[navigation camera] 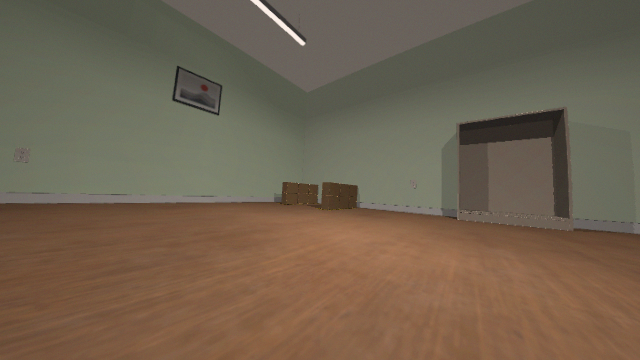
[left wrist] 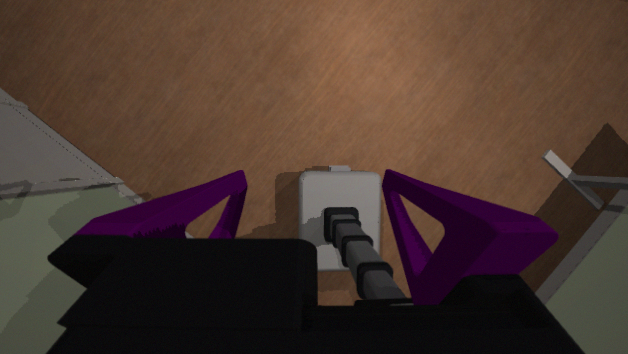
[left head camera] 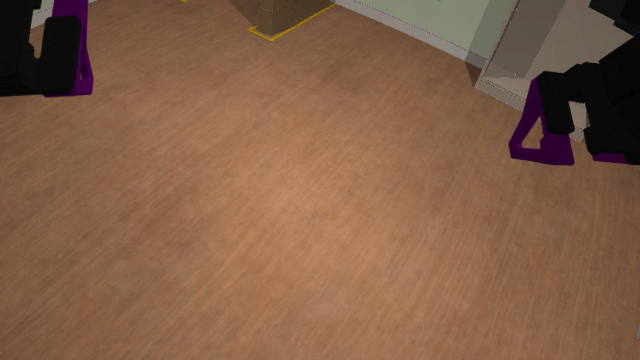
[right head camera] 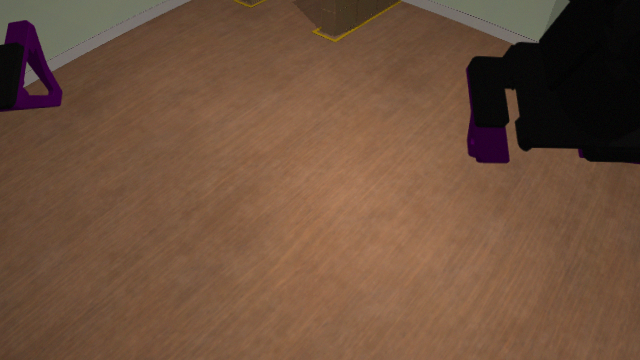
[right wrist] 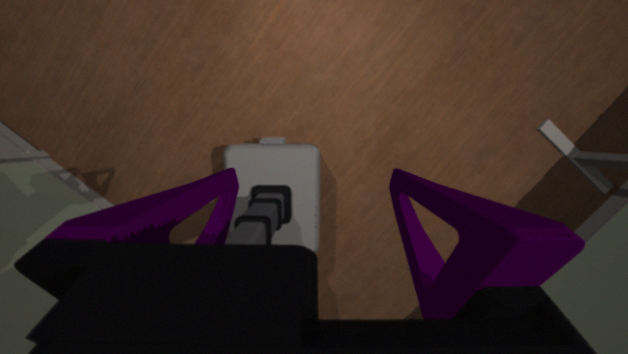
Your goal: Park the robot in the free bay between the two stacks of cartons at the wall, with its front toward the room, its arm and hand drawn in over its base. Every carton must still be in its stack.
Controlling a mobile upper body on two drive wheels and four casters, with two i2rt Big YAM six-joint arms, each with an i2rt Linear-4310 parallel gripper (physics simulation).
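Frame: origin at the left arm's base, x ahead, y left, z up, level; metres.
Where they show: left gripper, fingertip midpoint: point(left wrist: 314, 177) point(left head camera: 30, 89) point(right head camera: 16, 103); right gripper, fingertip midpoint: point(left head camera: 553, 152) point(right head camera: 526, 148) point(right wrist: 314, 177).
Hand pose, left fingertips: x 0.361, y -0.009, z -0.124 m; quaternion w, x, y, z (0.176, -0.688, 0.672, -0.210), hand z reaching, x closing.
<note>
After its pixels a point has its place.
Two stacks of brown cartons stand far off near the room's corner in the navigation camera: the left stack point(navigation camera: 300, 193) {x 3.455, y 0.135, z -1.228 m} and the right stack point(navigation camera: 339, 195) {x 2.885, y -0.488, z -1.221 m}, with a narrow gap between them. The near stack point(left head camera: 273, 17) {x 2.688, y -0.338, z -1.271 m} point(right head camera: 336, 17) {x 2.689, y -0.339, z -1.266 m} shows its lower part at the top of both head views, inside a yellow floor outline. My left gripper point(left wrist: 314, 177) {x 0.361, y -0.009, z -0.124 m} is open and empty, high above the floor. My right gripper point(right wrist: 314, 177) {x 0.326, y -0.450, z -0.146 m} is also open and empty. Both show at the sides of the head views, held out over the floor.
An open grey cabinet point(navigation camera: 570, 170) {x 1.718, y -2.310, z -0.907 m} point(left head camera: 500, 95) {x 2.102, y -1.837, z -1.371 m} stands against the right wall. The robot's own grey base point(left wrist: 312, 200) {x 0.148, y -0.049, z -1.150 m} point(right wrist: 302, 170) {x 0.186, y -0.392, z -1.150 m} shows below the grippers. A light metal frame point(left wrist: 560, 164) point(right wrist: 560, 137) stands at the right in the wrist views.
</note>
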